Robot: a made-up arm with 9 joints. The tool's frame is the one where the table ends. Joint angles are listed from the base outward.
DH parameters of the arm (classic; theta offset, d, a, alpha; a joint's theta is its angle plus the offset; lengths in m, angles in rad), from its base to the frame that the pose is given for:
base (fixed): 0 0.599 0.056 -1.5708
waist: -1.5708 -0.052 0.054 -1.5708
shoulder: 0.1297 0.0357 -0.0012 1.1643
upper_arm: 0 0.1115 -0.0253 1.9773
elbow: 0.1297 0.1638 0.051 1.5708
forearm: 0 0.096 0.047 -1.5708
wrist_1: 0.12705 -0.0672 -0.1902 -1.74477
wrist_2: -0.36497 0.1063 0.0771 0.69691
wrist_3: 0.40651 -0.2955 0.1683 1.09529
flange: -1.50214 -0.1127 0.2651 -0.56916
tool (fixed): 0.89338 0.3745 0 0
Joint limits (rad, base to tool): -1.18..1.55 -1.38..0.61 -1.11..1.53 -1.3..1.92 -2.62..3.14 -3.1..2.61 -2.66..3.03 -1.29..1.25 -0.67..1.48
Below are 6 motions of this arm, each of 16 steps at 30 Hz.
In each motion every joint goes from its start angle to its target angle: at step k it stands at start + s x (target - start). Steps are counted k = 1, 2, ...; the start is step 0. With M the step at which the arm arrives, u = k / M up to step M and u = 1 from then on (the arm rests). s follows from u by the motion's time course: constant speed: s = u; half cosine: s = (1 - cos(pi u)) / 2; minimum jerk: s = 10 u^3 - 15 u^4 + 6 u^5.
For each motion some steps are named. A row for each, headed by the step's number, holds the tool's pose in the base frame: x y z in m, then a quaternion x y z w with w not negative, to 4 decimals.
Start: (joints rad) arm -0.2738 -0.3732 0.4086 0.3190 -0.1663 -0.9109 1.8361 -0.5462 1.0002
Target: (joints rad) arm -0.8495 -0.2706 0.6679 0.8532 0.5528 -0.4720 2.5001 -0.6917 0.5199
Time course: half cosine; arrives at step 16
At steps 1, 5, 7, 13, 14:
1: 0.4658 -0.2812 0.5160 0.0265 0.1812 0.0008 0.9831
5: 0.5015 -0.2816 0.5868 -0.0325 0.1620 -0.0073 0.9862
7: 0.5207 -0.2827 0.6596 -0.0863 0.1401 -0.0262 0.9860
13: 0.4936 -0.2714 0.9236 -0.2302 0.0344 -0.1370 0.9628
14: 0.4835 -0.2681 0.9499 -0.2407 0.0213 -0.1504 0.9586

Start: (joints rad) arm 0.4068 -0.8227 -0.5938 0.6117 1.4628 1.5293 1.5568 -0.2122 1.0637
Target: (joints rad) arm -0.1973 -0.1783 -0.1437 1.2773 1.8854 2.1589 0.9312 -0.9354 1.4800
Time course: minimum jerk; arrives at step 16
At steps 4, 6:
4: -0.3589 0.5276 0.5469 0.7144 0.6442 0.2093 0.1755
6: -0.2893 0.4874 0.4357 0.6844 0.6077 0.2435 0.3209

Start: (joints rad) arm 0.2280 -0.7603 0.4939 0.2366 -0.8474 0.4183 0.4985 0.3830 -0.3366
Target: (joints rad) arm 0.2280 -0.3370 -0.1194 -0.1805 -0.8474 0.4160 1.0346 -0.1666 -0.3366
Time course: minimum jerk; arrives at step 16
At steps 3, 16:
3: 0.5580 -0.1973 0.5155 -0.6933 0.3998 -0.0845 0.5935
16: 0.5008 -0.3962 0.6581 -0.3762 0.2748 -0.2834 0.8383

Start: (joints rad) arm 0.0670 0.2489 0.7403 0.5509 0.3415 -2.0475 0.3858 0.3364 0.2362
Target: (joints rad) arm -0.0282 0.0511 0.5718 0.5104 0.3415 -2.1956 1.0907 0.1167 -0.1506
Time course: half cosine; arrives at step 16
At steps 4, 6, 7, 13, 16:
4: 0.4293 -0.1891 0.4044 0.6767 0.2174 -0.2093 0.6716
6: 0.4445 -0.1295 0.3923 0.6954 0.2469 -0.1871 0.6484
7: 0.4521 -0.0942 0.3872 0.7041 0.2651 -0.1736 0.6355
13: 0.4692 0.1018 0.3794 0.7226 0.3771 -0.0948 0.5715
16: 0.4673 0.1332 0.3806 0.7206 0.3972 -0.0816 0.5624

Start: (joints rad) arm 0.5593 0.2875 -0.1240 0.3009 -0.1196 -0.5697 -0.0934 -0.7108 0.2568
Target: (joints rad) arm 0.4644 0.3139 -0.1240 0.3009 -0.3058 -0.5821 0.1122 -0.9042 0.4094
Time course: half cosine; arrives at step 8
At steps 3, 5, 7, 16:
3: -0.1529 -0.4297 0.9197 0.1279 -0.5025 -0.3897 0.7611
5: -0.1546 -0.4303 0.9069 0.1140 -0.4821 -0.4054 0.7683
7: -0.1568 -0.4296 0.8978 0.1036 -0.4669 -0.4165 0.7732
16: -0.1572 -0.4294 0.8965 0.1021 -0.4647 -0.4181 0.7738

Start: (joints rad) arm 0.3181 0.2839 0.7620 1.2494 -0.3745 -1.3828 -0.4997 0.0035 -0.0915
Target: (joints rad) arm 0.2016 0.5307 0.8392 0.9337 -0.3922 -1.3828 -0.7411 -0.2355 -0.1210
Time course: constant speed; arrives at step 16
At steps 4, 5, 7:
4: 0.1493 -0.4351 1.0993 0.0925 -0.1465 -0.4459 0.8781
5: 0.1297 -0.4464 1.0917 0.1060 -0.1518 -0.4582 0.8694
7: 0.0907 -0.4665 1.0750 0.1319 -0.1617 -0.4822 0.8508

